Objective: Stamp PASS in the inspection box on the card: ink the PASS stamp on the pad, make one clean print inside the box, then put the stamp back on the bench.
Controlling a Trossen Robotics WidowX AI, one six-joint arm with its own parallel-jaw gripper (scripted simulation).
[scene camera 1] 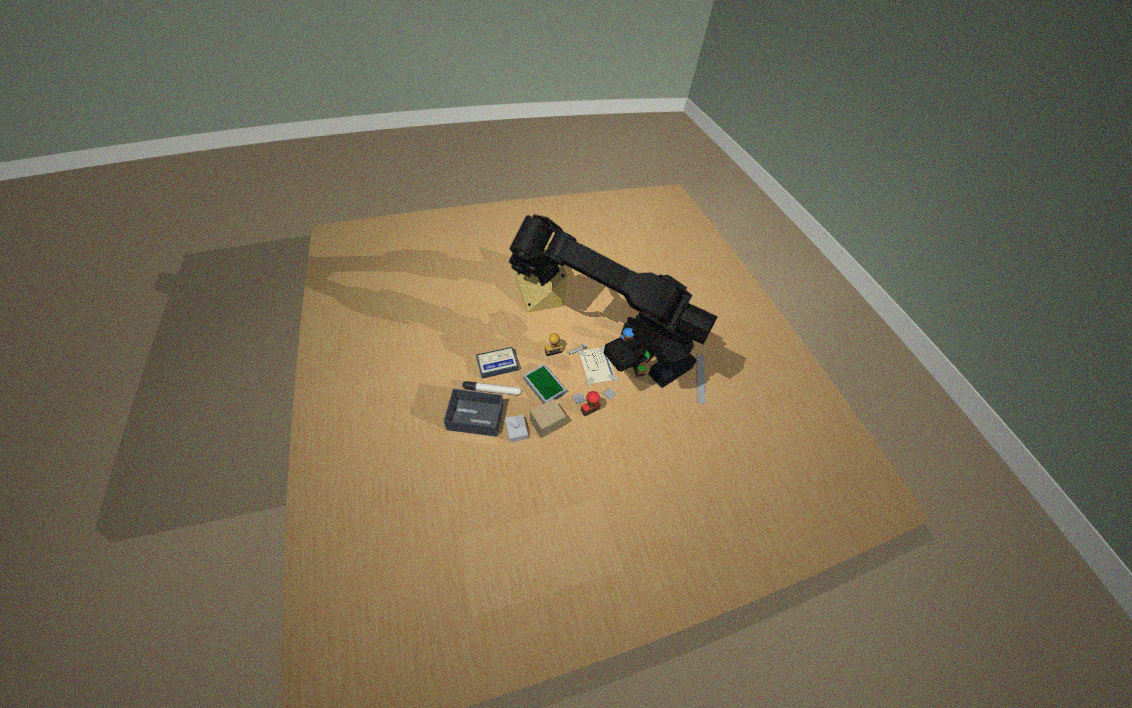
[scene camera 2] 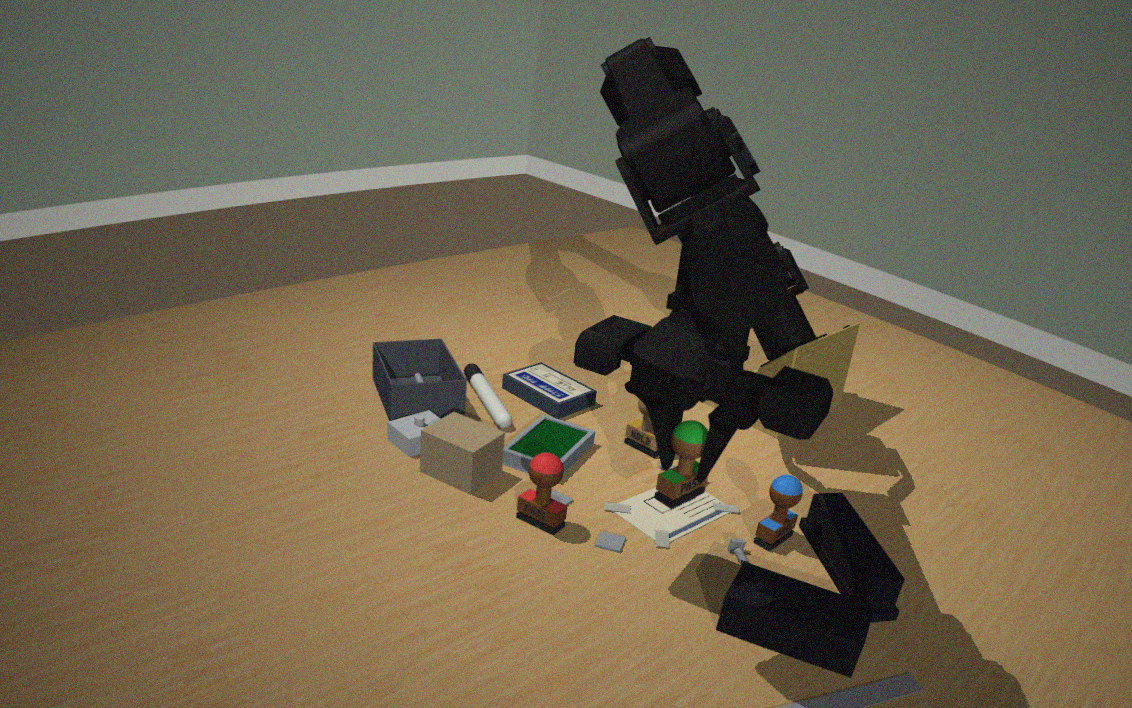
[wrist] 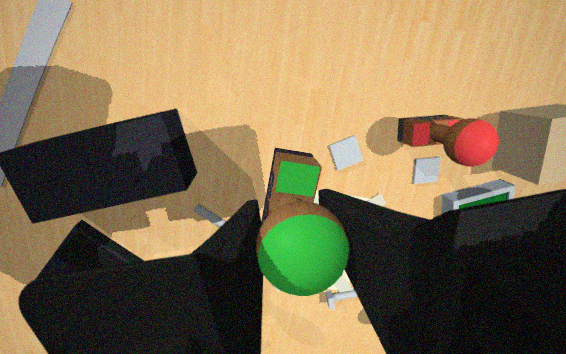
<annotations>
The gripper shows in scene camera 1, in scene camera 2 (684,474) and in the wrist view. A tray shows in scene camera 1 and in scene camera 2; in the wrist view it is out of frame. The same spot on the gripper: (wrist: 483,272) is (scene camera 1: 643,356). One and the same spot on the tray: (scene camera 2: 411,376) is (scene camera 1: 453,412).
</annotations>
